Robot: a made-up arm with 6 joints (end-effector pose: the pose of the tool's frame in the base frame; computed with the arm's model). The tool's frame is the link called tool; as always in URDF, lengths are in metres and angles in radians. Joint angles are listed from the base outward.
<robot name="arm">
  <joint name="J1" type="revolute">
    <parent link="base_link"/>
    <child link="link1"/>
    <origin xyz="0 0 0.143"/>
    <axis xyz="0 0 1"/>
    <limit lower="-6.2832" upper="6.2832" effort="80" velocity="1.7"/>
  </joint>
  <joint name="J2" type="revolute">
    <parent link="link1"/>
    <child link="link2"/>
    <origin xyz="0 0.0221 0"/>
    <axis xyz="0 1 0"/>
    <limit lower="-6.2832" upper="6.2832" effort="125" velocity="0.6"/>
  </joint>
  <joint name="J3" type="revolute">
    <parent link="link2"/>
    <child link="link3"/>
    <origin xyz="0 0 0.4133"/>
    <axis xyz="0 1 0"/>
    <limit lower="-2.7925" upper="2.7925" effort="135" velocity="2.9"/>
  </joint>
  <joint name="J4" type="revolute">
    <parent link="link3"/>
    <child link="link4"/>
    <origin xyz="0 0 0.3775"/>
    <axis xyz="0 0 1"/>
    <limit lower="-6.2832" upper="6.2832" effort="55" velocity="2.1"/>
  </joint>
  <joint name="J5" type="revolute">
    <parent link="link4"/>
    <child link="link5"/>
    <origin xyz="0 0 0"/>
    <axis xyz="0 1 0"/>
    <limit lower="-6.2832" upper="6.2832" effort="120" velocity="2.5"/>
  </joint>
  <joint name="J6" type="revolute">
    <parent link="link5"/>
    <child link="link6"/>
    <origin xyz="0 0 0.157"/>
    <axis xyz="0 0 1"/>
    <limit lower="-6.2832" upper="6.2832" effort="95" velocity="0.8"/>
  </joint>
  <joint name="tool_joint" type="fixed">
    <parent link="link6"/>
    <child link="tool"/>
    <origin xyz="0 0 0"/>
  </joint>
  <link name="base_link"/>
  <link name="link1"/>
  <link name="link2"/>
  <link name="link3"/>
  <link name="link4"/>
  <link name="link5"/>
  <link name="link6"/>
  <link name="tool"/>
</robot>
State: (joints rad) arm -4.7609 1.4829 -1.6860 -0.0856 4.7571 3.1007
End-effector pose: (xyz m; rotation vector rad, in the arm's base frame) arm -0.0267 0.1826 0.5244 1.4035 1.2997 -1.2607
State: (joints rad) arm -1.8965 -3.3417 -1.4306 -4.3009 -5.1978 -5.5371
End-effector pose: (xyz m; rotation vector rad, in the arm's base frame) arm -0.0277 -0.5488 -0.1796 1.3029 -0.0961 1.4231
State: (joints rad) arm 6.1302 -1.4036 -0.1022 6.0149 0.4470 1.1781
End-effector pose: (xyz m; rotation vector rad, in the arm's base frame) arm -0.9099 0.1445 0.3108 -0.4791 -0.9977 0.7648
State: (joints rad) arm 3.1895 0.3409 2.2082 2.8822 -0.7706 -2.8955
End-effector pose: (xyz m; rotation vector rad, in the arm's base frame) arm -0.3241 -0.0096 0.0669 -2.9458 -0.0066 -0.2234
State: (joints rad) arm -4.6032 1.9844 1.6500 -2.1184 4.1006 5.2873
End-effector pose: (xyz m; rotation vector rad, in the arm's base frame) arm -0.1510 0.1681 -0.2446 -1.0976 -0.3661 2.7904
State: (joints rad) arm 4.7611 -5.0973 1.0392 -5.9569 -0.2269 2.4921
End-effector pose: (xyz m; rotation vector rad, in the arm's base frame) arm 0.0509 -0.8228 0.0019 1.7024 -1.2114 0.7366
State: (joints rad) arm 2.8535 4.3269 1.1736 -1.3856 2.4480 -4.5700
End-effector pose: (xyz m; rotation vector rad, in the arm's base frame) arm 0.5500 -0.0831 0.1827 -0.5927 -2.1230 -0.9621
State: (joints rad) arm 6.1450 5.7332 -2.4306 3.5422 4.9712 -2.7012
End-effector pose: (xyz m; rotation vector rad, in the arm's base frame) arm -0.4057 0.1385 0.1055 -0.8283 -1.4627 -0.0180
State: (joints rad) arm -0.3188 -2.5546 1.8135 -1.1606 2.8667 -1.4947
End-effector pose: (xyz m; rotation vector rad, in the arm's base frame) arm -0.3559 0.0996 -0.0226 0.0999 2.3408 -0.6275
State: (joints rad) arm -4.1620 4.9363 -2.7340 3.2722 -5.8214 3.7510
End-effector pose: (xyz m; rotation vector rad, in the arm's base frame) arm -0.0404 0.0410 -0.0151 -1.3973 1.7531 1.8534
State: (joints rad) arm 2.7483 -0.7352 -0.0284 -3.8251 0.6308 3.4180
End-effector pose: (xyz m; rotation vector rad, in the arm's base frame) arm 0.5952 -0.3342 0.7642 1.4804 -0.4549 1.7948
